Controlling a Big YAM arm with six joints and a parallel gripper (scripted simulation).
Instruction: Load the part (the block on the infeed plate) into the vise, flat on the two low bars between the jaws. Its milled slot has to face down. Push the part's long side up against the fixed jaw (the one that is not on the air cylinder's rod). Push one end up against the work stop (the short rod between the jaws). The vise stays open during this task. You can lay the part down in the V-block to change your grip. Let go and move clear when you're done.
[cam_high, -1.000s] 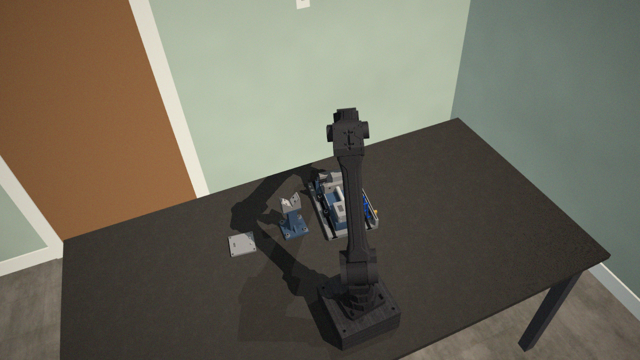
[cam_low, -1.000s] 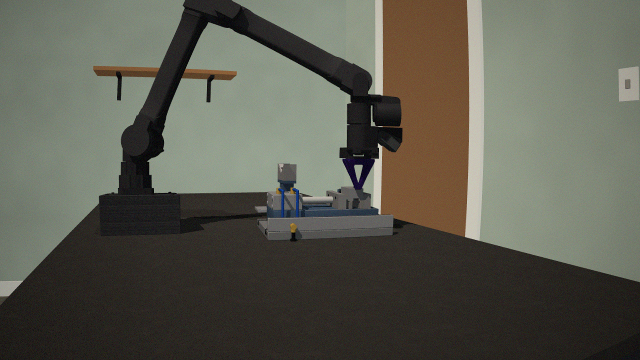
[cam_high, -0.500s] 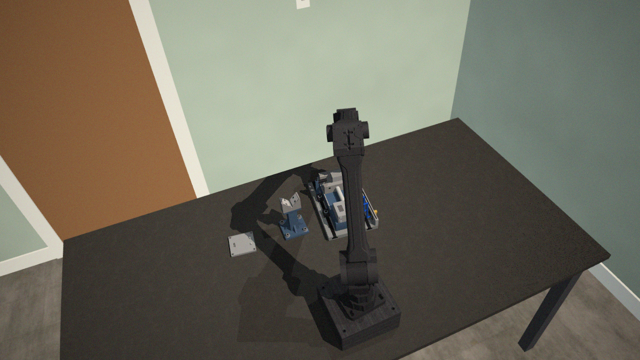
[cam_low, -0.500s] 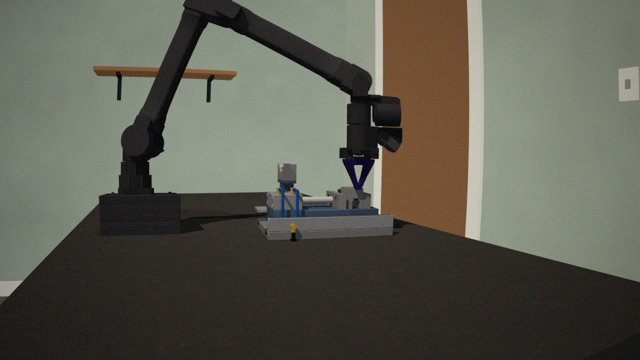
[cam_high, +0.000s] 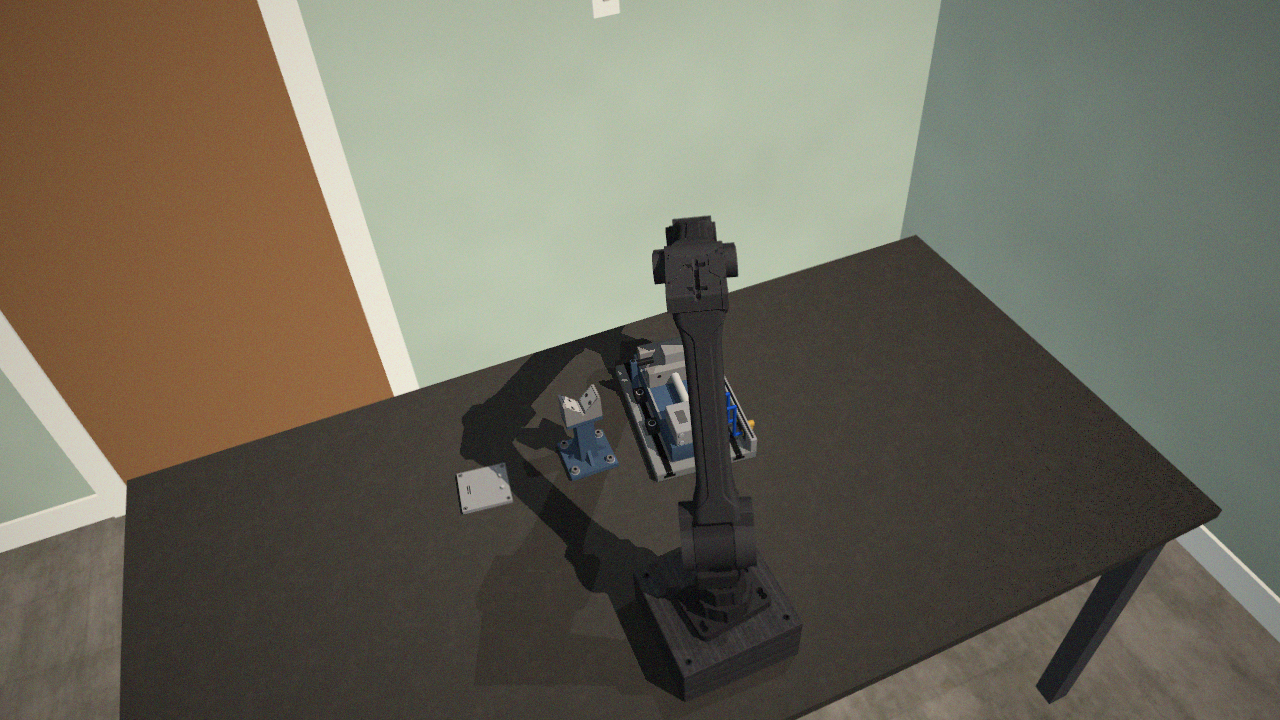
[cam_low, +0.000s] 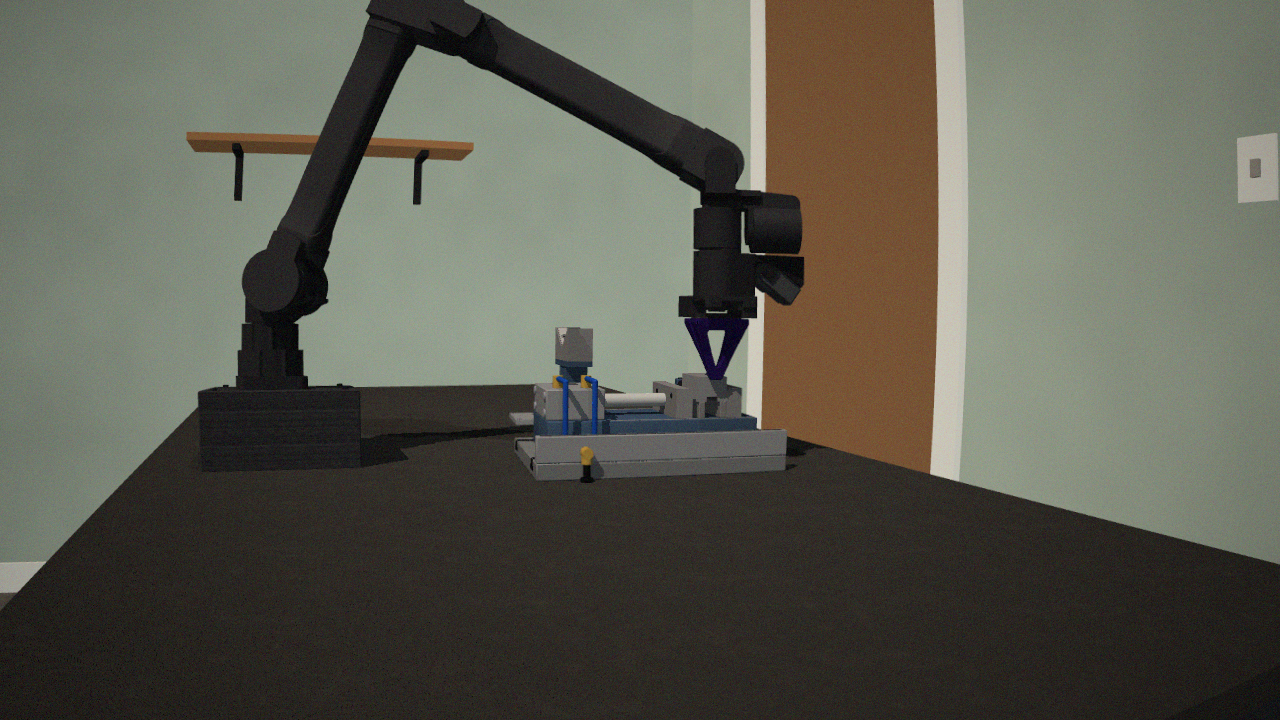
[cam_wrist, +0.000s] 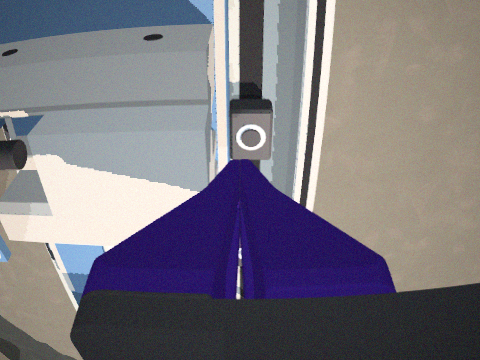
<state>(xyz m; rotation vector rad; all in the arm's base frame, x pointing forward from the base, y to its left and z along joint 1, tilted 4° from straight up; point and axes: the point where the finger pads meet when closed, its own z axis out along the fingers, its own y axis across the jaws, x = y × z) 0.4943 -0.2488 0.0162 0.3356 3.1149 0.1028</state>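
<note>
Right now the part is 1 cm ahead of my hand, 4 cm to the left of it and 3 cm below it. From my hand the other things lie so: grey infeed plate 4 cm behind, 47 cm to the left, 11 cm below.
</note>
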